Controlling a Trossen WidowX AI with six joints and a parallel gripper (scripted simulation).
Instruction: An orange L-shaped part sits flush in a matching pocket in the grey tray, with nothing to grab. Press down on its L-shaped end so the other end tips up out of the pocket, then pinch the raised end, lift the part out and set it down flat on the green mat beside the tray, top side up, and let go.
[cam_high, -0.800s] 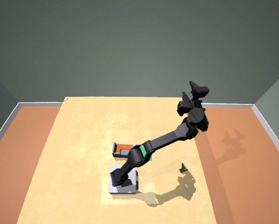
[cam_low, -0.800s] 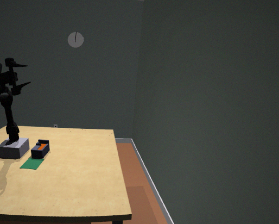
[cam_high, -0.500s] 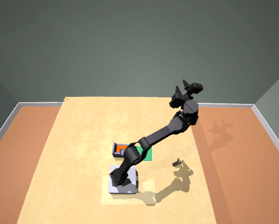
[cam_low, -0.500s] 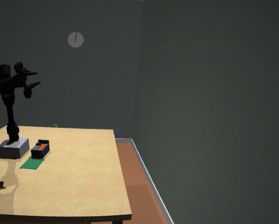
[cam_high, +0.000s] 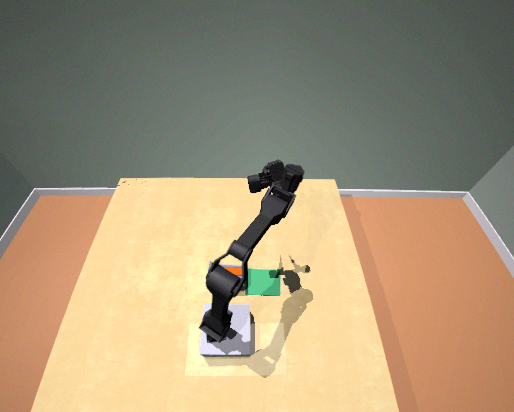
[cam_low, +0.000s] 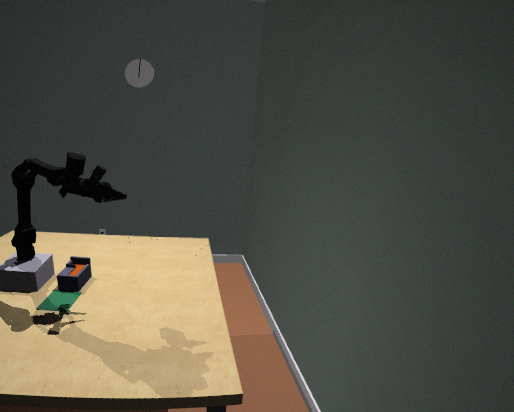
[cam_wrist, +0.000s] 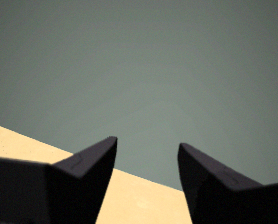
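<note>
My gripper tip is 36 cm above the orange L-shaped part, 23 cm past it and 22 cm to the right of it. From my gripper tip the other things lie so: green mat: 43 cm below, 27 cm behind, 6 cm to the left.
</note>
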